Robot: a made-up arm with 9 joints. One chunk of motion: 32 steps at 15 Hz.
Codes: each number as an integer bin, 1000 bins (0 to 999) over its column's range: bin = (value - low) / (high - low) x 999, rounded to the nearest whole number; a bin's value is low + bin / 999 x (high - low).
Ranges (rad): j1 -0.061..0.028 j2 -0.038..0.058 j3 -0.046..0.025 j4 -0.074..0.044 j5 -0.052..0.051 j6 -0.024..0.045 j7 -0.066..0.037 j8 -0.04..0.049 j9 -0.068..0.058
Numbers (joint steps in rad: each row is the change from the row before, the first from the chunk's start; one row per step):
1: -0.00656 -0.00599 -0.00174 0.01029 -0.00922 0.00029 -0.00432 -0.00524 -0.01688
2: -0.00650 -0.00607 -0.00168 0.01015 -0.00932 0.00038 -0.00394 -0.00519 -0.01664
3: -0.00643 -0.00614 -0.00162 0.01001 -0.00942 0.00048 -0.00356 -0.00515 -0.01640
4: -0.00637 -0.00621 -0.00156 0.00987 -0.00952 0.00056 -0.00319 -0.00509 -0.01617
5: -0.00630 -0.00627 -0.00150 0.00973 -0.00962 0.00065 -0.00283 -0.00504 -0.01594
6: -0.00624 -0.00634 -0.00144 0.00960 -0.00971 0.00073 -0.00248 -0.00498 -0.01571
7: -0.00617 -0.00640 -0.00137 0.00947 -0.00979 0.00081 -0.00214 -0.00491 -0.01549
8: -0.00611 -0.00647 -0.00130 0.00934 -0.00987 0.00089 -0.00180 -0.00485 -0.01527
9: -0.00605 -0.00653 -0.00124 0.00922 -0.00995 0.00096 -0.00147 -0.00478 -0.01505
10: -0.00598 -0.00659 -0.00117 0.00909 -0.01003 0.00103 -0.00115 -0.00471 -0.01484
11: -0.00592 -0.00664 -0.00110 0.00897 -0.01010 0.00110 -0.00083 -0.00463 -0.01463
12: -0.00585 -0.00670 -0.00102 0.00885 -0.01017 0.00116 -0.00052 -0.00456 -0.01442
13: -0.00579 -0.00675 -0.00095 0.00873 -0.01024 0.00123 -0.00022 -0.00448 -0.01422
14: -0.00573 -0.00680 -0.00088 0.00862 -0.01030 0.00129 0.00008 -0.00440 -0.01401
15: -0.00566 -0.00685 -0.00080 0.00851 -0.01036 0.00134 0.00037 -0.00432 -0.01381
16: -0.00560 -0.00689 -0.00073 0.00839 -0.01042 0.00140 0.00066 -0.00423 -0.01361
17: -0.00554 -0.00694 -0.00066 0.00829 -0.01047 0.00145 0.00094 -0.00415 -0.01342
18: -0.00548 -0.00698 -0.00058 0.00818 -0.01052 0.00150 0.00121 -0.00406 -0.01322
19: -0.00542 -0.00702 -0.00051 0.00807 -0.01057 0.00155 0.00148 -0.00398 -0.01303
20: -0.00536 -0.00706 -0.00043 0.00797 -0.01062 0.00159 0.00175 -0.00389 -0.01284
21: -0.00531 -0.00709 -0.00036 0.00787 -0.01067 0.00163 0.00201 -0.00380 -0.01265
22: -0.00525 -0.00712 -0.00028 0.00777 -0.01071 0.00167 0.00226 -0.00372 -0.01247
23: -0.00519 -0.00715 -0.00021 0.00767 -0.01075 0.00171 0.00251 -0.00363 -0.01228
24: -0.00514 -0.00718 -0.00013 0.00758 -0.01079 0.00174 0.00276 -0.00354 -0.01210
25: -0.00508 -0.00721 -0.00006 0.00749 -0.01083 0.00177 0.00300 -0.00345 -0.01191
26: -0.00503 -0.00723 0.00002 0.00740 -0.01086 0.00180 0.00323 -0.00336 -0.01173
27: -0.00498 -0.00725 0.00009 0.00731 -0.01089 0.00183 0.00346 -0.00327 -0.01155
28: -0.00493 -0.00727 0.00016 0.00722 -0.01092 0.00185 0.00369 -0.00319 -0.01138
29: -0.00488 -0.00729 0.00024 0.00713 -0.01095 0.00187 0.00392 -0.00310 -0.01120
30: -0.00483 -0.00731 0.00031 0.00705 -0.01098 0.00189 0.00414 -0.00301 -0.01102
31: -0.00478 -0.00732 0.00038 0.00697 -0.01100 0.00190 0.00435 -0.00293 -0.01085
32: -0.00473 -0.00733 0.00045 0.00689 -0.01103 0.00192 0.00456 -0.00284 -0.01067
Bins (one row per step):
1: 611 333 623 714 415 352 598 390 405
2: 612 332 624 712 414 353 602 391 407
3: 613 332 624 711 413 354 606 391 409
4: 613 331 625 710 412 356 609 392 411
5: 614 330 626 709 411 357 613 392 413
6: 615 329 627 708 410 358 616 393 415
7: 615 329 628 707 409 359 619 394 416
8: 616 328 629 706 409 360 623 395 418
9: 617 327 630 705 408 361 626 395 420
10: 618 327 631 703 407 362 629 396 421
11: 618 326 632 702 406 363 632 397 423
12: 619 326 633 701 406 364 635 398 425
13: 620 325 634 700 405 365 638 399 426
14: 620 325 635 699 404 366 641 400 428
15: 621 324 636 699 404 367 644 400 430
16: 622 324 637 698 403 368 647 402 431
17: 623 323 638 697 403 368 649 402 433
18: 623 323 639 696 402 369 652 403 434
19: 624 322 640 695 402 370 654 404 436
20: 625 322 641 694 401 370 657 405 437
21: 625 322 642 693 401 371 660 406 439
22: 626 321 643 692 400 372 662 407 440
23: 626 321 644 691 400 372 664 408 442
24: 627 321 645 691 400 373 667 409 443
25: 628 320 646 690 399 373 669 410 445
26: 628 320 648 689 399 374 671 411 446
27: 629 320 649 688 399 374 674 412 448
28: 629 320 649 688 398 374 676 413 449
29: 630 320 651 687 398 375 678 414 450
30: 630 319 652 686 398 375 680 415 452
31: 631 319 653 686 398 375 682 416 453
32: 632 319 654 685 397 375 684 417 455

